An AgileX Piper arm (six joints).
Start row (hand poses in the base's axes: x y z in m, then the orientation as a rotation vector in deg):
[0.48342, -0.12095, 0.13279, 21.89, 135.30, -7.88]
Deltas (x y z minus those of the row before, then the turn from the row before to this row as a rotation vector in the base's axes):
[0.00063, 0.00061, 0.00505, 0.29, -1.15, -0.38]
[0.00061, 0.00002, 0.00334, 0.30, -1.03, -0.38]
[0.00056, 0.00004, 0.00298, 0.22, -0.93, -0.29]
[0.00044, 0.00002, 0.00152, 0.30, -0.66, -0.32]
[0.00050, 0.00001, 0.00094, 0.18, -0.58, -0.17]
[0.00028, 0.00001, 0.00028, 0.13, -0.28, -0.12]
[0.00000, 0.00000, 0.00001, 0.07, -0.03, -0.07]
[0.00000, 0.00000, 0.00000, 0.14, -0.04, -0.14]
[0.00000, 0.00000, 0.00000, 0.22, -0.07, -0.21]
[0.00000, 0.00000, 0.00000, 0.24, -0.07, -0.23]
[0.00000, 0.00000, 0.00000, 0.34, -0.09, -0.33]
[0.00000, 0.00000, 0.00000, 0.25, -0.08, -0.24]
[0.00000, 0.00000, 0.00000, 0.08, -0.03, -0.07]
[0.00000, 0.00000, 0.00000, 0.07, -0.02, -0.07]
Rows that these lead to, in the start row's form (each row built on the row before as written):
[0.48405, -0.12034, 0.13784, 22.46, 134.15, -7.46]
[0.48466, -0.12032, 0.14118, 23.03, 133.12, -7.06]
[0.48522, -0.12028, 0.14416, 23.45, 132.19, -6.74]
[0.48566, -0.12026, 0.14568, 23.95, 131.53, -6.40]
[0.48616, -0.12025, 0.14662, 24.22, 130.95, -6.14]
[0.48644, -0.12024, 0.14690, 24.41, 130.67, -5.99]
[0.48644, -0.12024, 0.14691, 24.53, 130.64, -5.94]
[0.48644, -0.12024, 0.14691, 24.76, 130.59, -5.84]
[0.48644, -0.12024, 0.14691, 25.11, 130.51, -5.68]
[0.48644, -0.12024, 0.14691, 25.50, 130.43, -5.51]
[0.48644, -0.12024, 0.14691, 26.05, 130.32, -5.27]
[0.48644, -0.12024, 0.14691, 26.45, 130.23, -5.09]
[0.48644, -0.12024, 0.14691, 26.57, 130.20, -5.03]
[0.48644, -0.12024, 0.14691, 26.69, 130.18, -4.98]

